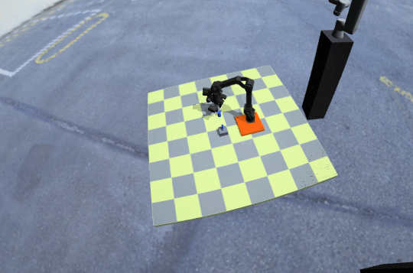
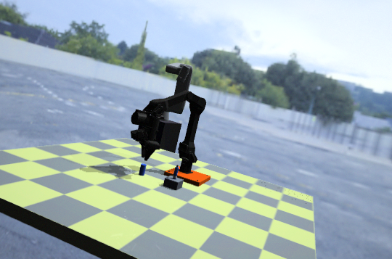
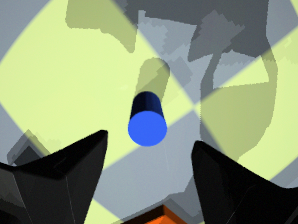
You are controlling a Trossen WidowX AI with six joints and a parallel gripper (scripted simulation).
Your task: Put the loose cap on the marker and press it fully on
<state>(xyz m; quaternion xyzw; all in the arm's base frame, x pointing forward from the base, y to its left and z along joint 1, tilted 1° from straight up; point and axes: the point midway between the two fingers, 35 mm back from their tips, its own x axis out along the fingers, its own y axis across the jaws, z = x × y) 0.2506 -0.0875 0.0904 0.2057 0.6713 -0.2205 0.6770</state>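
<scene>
Right now the blue cap is 5 cm below my gripper tip. Round my gripper tip: holder block: 2 cm behind, 17 cm to the left, 6 cm below.
</scene>
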